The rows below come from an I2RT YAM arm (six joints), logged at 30 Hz.
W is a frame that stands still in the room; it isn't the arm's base.
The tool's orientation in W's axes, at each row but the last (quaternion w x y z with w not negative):
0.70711, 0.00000, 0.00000, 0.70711
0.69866, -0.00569, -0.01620, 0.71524
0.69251, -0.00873, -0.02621, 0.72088
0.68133, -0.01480, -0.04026, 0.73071
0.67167, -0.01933, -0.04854, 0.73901
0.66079, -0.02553, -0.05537, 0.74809
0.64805, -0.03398, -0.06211, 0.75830
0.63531, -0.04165, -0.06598, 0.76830
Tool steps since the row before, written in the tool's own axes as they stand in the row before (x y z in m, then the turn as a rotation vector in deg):
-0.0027, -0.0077, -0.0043, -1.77, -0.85, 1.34
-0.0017, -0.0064, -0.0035, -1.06, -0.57, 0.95
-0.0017, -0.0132, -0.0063, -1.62, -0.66, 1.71
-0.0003, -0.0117, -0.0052, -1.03, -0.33, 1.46
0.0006, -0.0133, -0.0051, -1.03, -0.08, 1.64
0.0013, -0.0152, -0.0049, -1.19, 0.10, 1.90
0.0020, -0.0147, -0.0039, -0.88, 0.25, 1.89
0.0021, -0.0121, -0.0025, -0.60, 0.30, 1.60
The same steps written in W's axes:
0.0077, -0.0027, -0.0043, 0.85, -1.77, 1.34
0.0065, -0.0015, -0.0033, 0.57, -1.06, 0.95
0.0136, -0.0010, -0.0057, 0.64, -1.64, 1.70
0.0121, 0.0007, -0.0043, 0.29, -1.06, 1.45
0.0136, 0.0021, -0.0038, 0.03, -1.09, 1.60
0.0154, 0.0034, -0.0030, -0.16, -1.29, 1.83
0.0146, 0.0044, -0.0018, -0.36, -1.00, 1.81
0.0117, 0.0044, -0.0006, -0.41, -0.72, 1.52

